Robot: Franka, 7 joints.
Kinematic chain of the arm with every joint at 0, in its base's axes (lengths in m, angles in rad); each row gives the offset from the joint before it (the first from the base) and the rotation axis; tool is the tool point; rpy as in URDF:
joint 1: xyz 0 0 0.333 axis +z
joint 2: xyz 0 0 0 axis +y
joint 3: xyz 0 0 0.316 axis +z
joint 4: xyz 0.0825 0 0 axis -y
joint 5: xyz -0.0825 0 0.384 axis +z
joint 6: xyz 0 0 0 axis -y
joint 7: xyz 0.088 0 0 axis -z
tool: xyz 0 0 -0.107 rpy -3.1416 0 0
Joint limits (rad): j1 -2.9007..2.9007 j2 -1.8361..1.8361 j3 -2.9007..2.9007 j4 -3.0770..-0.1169 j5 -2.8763..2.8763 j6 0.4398..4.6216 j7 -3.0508..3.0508
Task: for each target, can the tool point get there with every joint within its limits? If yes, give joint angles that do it. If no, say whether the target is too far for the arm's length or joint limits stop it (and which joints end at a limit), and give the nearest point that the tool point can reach.
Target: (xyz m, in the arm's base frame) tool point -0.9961 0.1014 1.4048
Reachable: no: too far | nearest point -0.5826 0.0593 0.9599 | short by 0.609 m
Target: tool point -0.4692 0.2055 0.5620
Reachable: yes | joints -1.0494 -0.0293 -2.2310 -2.0445 -1.8359 0.9685 1.3345
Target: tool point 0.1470 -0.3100 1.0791
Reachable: yes | joints 0.3170 -0.1200 -1.0268 -0.6699 -1.0160 1.8871 -1.5938
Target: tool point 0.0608 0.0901 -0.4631
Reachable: no: joint limits stop it (at a limit: joint 2) | nearest point 0.0795 0.1178 -0.3417 | short by 0.126 m
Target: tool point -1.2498 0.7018 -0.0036
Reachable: no: too far | nearest point -0.7282 0.4089 0.1369 | short by 0.614 m
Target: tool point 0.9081 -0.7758 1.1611
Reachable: no: too far | nearest point 0.5360 -0.4579 0.8218 | short by 0.595 m
